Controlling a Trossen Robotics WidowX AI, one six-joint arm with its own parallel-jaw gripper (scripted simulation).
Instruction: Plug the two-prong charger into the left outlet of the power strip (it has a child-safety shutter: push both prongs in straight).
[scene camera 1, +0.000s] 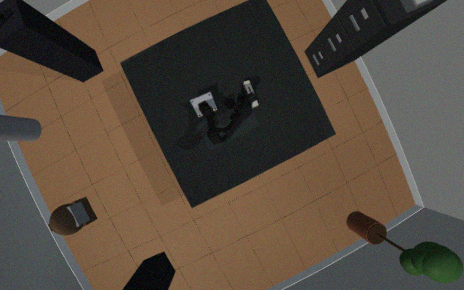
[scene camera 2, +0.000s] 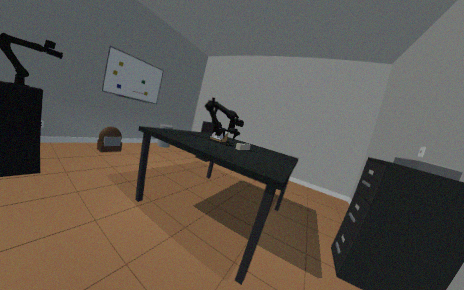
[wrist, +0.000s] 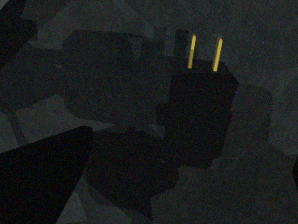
Observation:
My gripper (wrist: 195, 150) is open, with nothing in its grasp. Further things: a black two-prong charger (wrist: 202, 93).

